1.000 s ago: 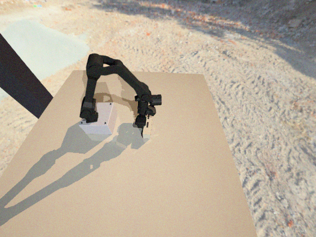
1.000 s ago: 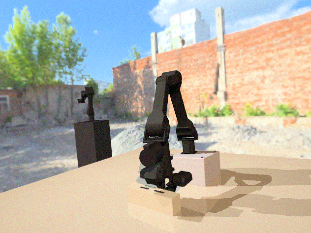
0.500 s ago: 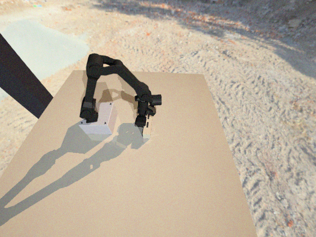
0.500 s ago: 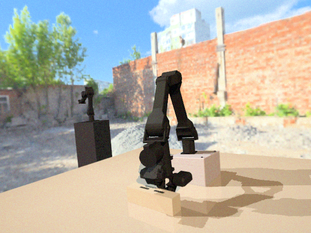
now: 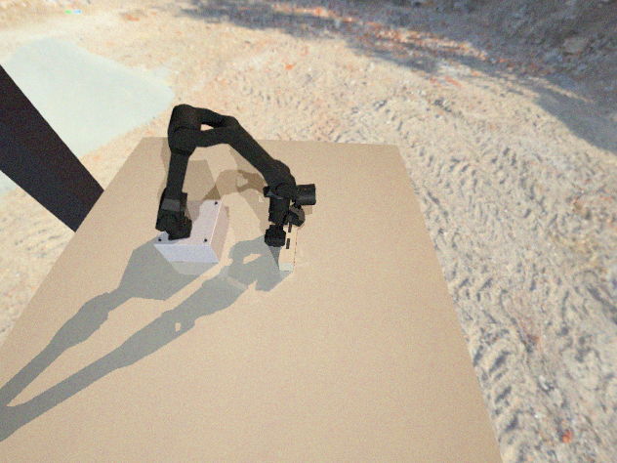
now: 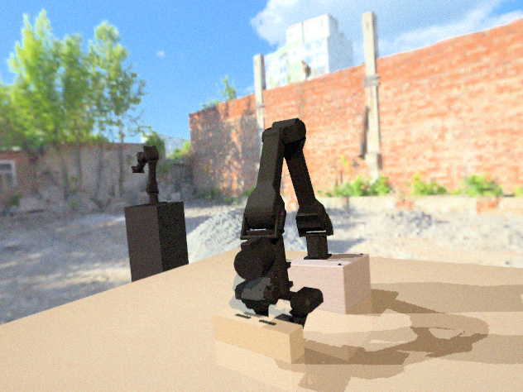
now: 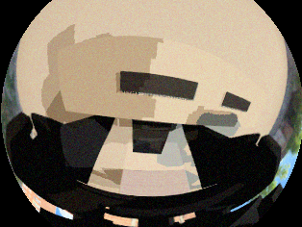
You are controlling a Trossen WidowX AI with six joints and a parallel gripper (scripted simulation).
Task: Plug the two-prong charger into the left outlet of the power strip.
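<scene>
Now: the black two-prong charger 10 mm ahead of my gripper tip and 10 mm above it.
</scene>
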